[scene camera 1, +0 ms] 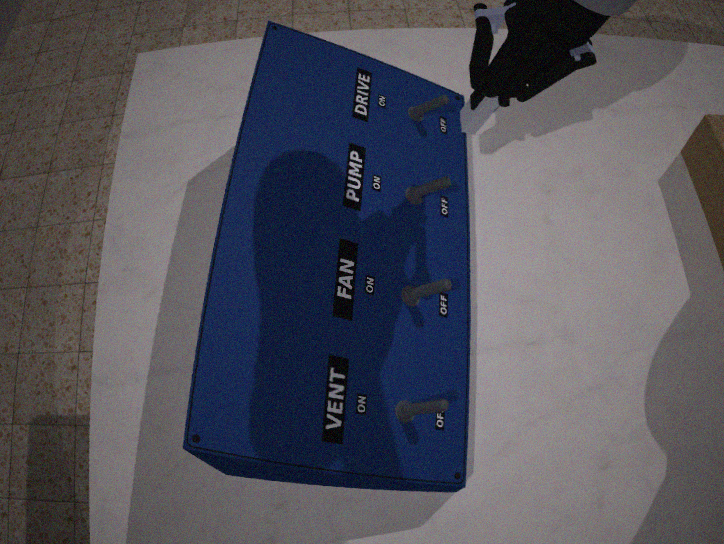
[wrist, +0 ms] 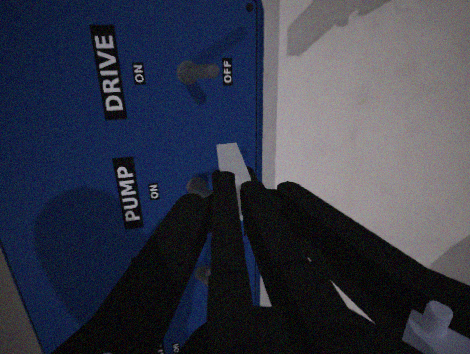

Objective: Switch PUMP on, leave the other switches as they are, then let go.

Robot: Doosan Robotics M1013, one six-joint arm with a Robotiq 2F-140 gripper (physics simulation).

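Frame: origin at the arm's base, x back, y right, z up, level; centimetres.
Seen in the pictures: gripper, fingertip midpoint: (scene camera 1: 467,123) (wrist: 227,160).
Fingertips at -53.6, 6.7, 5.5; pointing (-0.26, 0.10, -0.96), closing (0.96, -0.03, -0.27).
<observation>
A point is followed by its place in that frame, as x, y, z.
The blue switch panel (scene camera 1: 304,105) {-71.0, 10.1, 4.5} (wrist: 45,125) {-70.5, 10.7, 4.3} carries four grey levers. The PUMP lever (scene camera 1: 430,190) {-57.6, 1.1, 0.6} leans to its OFF label; in the wrist view the base of the PUMP lever (wrist: 198,186) {-58.4, 2.3, -0.2} shows and the fingers hide the rest. The DRIVE lever (scene camera 1: 430,108) {-56.5, 13.0, 0.4} (wrist: 201,71) {-55.8, 13.5, 1.6}, FAN lever (scene camera 1: 428,291) {-58.7, -10.7, 0.8} and VENT lever (scene camera 1: 423,408) {-59.8, -22.4, 0.9} also lean to OFF. My gripper (scene camera 1: 477,118) {-53.6, 6.7, 5.5} (wrist: 227,160) {-53.6, 6.7, 5.5} is shut and empty. In the scene view its pale tips overlap the panel's edge near DRIVE; in the wrist view they appear between the DRIVE and PUMP levers, on the OFF side.
The panel sits on a pale table (scene camera 1: 556,292) {-40.9, -6.2, -10.8} (wrist: 340,125) {-42.0, 5.7, -10.8}. A brown block (scene camera 1: 709,169) {-14.2, 10.2, -5.6} stands at the right edge of the scene view. Tiled floor (scene camera 1: 46,204) lies beyond the table. Arm shadows fall over the panel and table.
</observation>
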